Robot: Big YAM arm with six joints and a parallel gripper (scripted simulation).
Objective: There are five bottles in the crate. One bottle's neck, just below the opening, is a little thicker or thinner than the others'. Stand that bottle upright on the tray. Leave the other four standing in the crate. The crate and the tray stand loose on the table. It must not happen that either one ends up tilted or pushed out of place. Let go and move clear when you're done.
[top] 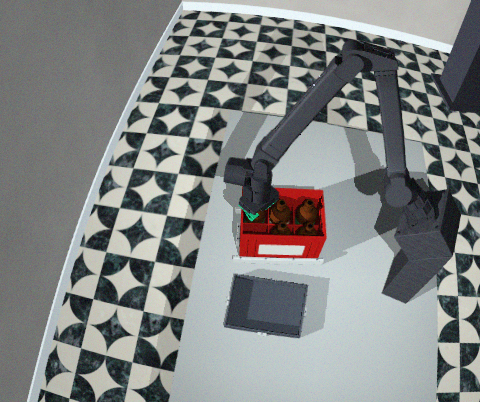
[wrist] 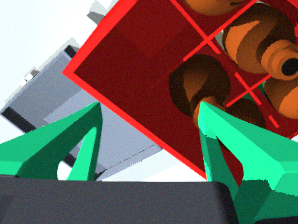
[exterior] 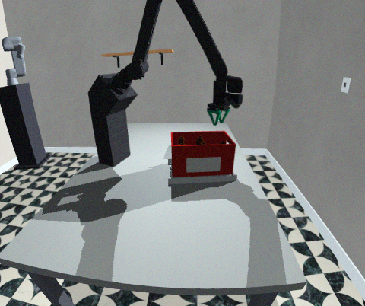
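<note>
Right now my hand is 15 cm above the crate, 9 cm past it and 4 cm to the left of it. From my hand the other things lie so: dark grey tray (23 cm to the left, 22 cm below, 3 cm behind); then glass bottle (15 cm below, 9 cm behind, 8 cm to the right).
</note>
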